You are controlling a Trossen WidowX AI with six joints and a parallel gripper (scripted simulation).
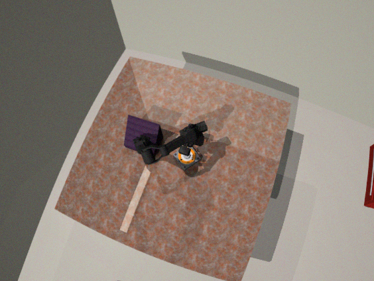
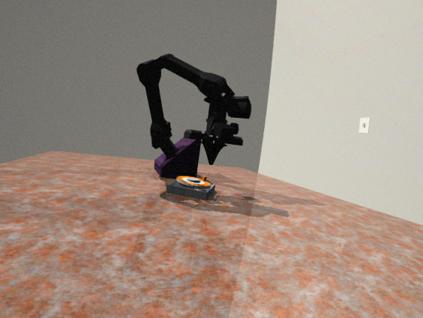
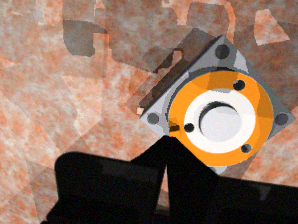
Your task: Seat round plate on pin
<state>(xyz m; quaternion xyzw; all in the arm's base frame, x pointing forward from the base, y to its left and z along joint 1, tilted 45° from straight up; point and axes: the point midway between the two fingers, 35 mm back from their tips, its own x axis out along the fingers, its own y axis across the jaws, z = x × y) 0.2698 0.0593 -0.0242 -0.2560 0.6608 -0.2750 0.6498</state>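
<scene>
Now: gripper tip 50 mm to the left of the grey square base and 70 mm above it.
</scene>
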